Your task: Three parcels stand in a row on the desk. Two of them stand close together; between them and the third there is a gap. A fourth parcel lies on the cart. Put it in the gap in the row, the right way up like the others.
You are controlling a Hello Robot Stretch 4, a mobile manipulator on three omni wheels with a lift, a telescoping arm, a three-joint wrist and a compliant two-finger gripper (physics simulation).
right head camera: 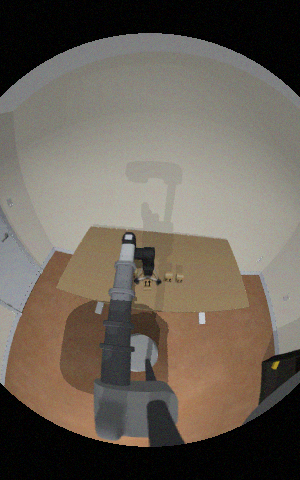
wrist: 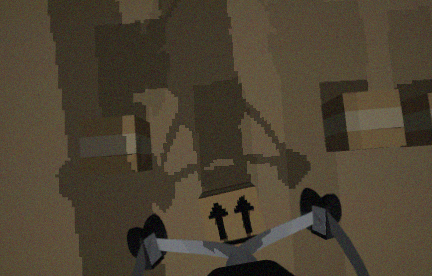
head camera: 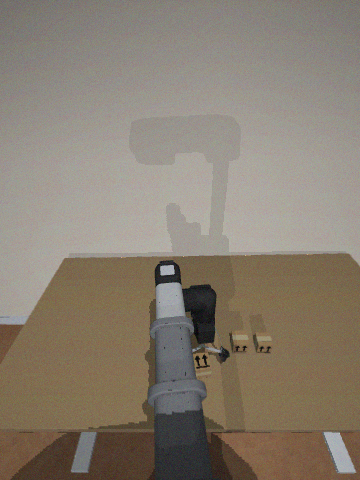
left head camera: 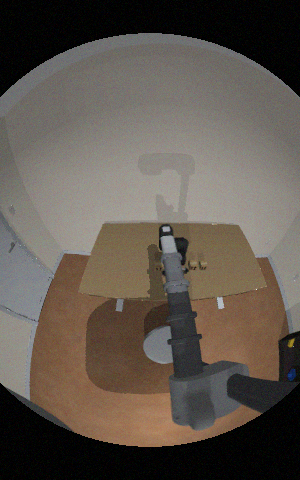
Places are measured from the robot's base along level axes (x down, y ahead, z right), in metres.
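Pixels of known places: gripper, fingertip midpoint: (right head camera: pixel 147 282) (wrist: pixel 232 218) (head camera: pixel 201 360); robot's base, link origin: (right head camera: pixel 137 351) (left head camera: pixel 163 343).
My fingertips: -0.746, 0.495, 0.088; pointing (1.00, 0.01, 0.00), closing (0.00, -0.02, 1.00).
Ahead of a thing's pixels: the offset from my fingertips to its middle, as dx, dy, dz. Level surfaces: height alone.
Two parcels @[+0.027, +0.064, +0.148] (head camera: pixel 240 342) @[+0.029, +0.052, +0.230] (head camera: pixel 263 343) stand close together on the desk @[dx +0.054] (head camera: pixel 310 390), tape on top and arrows on the front. The third row parcel @[+0.027, +0.087, -0.103] (wrist: pixel 115 143) stands to the left in the wrist view; my arm hides it in the head camera view. The fourth parcel @[+0.027, -0.003, +0.000] (wrist: pixel 231 215) (head camera: pixel 202 361) lies on the desk between them, nearer the front edge than the row. Its arrow face is up, arrows pointing to the wall, and a taped face is toward me. My gripper (wrist: pixel 232 218) (right head camera: pixel 148 281) is open, its fingertips spread wide on either side of the fourth parcel, apart from it.
My telescoping arm (head camera: pixel 175 350) reaches over the desk from the front. A wall (head camera: pixel 280 150) stands behind the desk. A black object (left head camera: pixel 290 355) with yellow and blue parts is at the right edge of the left head camera view. A grey round disc (right head camera: pixel 143 352) is below the desk's front edge.
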